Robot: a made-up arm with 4 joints.
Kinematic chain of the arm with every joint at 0, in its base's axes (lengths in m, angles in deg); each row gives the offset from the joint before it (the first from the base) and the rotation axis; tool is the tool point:
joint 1: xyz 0 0 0.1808 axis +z
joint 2: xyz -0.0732 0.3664 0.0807 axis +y
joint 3: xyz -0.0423 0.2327 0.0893 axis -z
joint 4: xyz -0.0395 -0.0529 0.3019 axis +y
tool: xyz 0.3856 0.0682 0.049
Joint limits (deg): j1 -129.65..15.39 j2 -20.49..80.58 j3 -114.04..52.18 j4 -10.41..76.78
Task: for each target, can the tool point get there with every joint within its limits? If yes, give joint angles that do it. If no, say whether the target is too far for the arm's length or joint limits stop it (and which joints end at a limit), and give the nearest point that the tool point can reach.
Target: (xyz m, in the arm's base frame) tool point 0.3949 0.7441 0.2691
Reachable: yes | joints -22.79 66.90 -65.24 47.50
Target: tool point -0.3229 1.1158 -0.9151
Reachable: no: too far | nearest point 0.0138 0.7665 0.0547 | short by 1.084 m
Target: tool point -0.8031 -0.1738 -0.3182
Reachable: no: joint limits stop it (at a limit: joint 1, joint 2, joint 3) | nearest point 0.0012 -0.5262 0.1575 | short by 0.999 m
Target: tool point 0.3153 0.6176 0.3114
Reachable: yes | joints 4.46 40.20 3.88 17.91
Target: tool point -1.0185 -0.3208 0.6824
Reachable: no: joint limits stop it (at a limit: joint 1, joint 2, joint 3, joint 4) | nearest point -0.1785 0.3109 0.7988 | short by 1.057 m
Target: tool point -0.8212 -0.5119 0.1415
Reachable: no: joint limits stop it (at a limit: joint 1, joint 3, joint 4) | nearest point -0.0266 -0.5760 0.1969 | short by 0.799 m
